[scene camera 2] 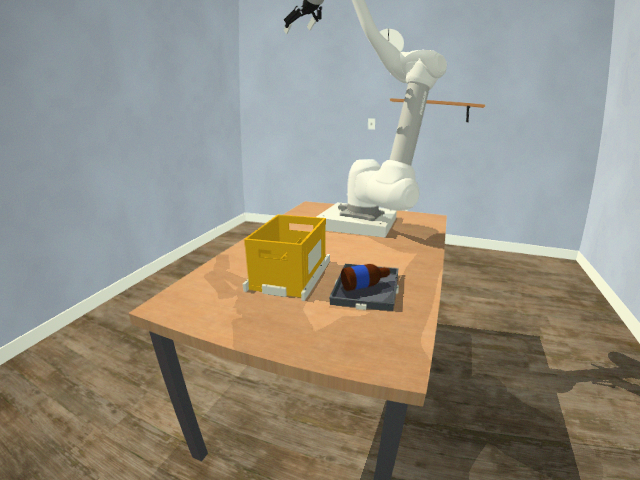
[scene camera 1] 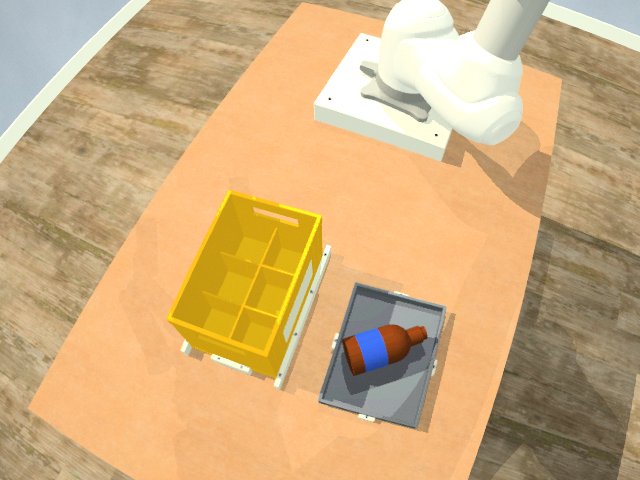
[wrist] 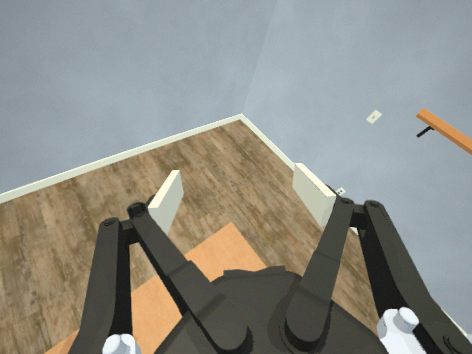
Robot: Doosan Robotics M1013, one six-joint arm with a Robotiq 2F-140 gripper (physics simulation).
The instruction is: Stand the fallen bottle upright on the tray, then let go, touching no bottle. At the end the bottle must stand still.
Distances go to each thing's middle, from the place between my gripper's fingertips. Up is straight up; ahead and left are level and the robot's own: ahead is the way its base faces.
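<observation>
There is the white rail (scene camera 1: 285,364), and my hand is 0.4 m to the right of it. My hand is also 0.57 m short of the rail and 0.96 m above it.
</observation>
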